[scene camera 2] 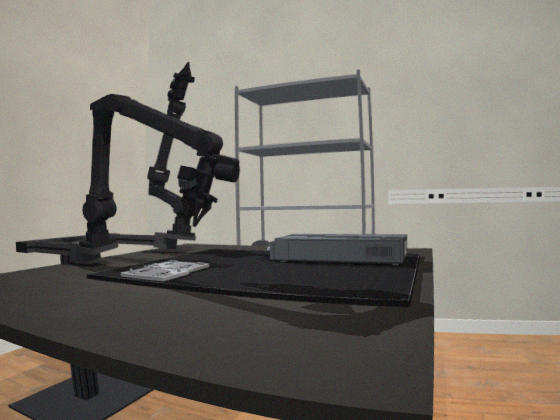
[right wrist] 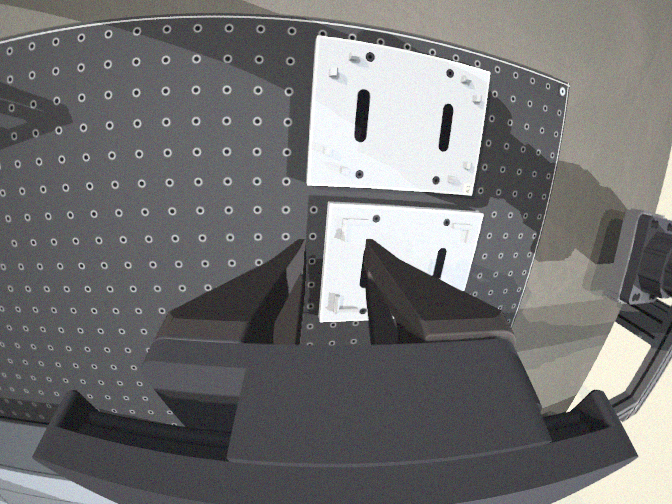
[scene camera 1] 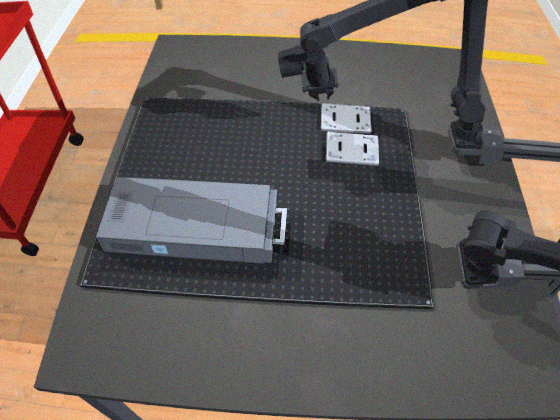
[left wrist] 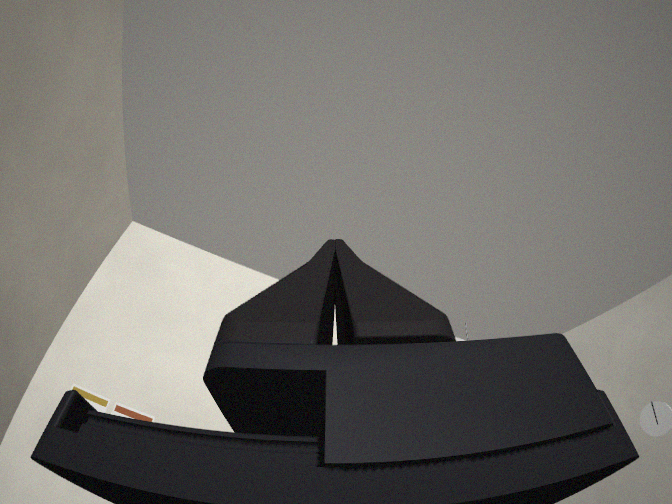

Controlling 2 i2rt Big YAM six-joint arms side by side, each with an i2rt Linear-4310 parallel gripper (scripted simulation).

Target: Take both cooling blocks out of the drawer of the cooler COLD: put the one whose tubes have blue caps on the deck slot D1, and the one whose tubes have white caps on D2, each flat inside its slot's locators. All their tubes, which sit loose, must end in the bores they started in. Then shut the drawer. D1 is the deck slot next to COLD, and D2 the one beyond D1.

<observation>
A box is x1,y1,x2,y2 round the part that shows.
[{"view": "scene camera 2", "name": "my right gripper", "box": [179,177,217,226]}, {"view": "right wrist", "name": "my right gripper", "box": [32,239,638,503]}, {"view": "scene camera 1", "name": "my right gripper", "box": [301,68,337,100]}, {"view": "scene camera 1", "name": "cooler COLD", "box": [96,177,286,263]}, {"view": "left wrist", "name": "my left gripper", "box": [31,239,638,503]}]
</observation>
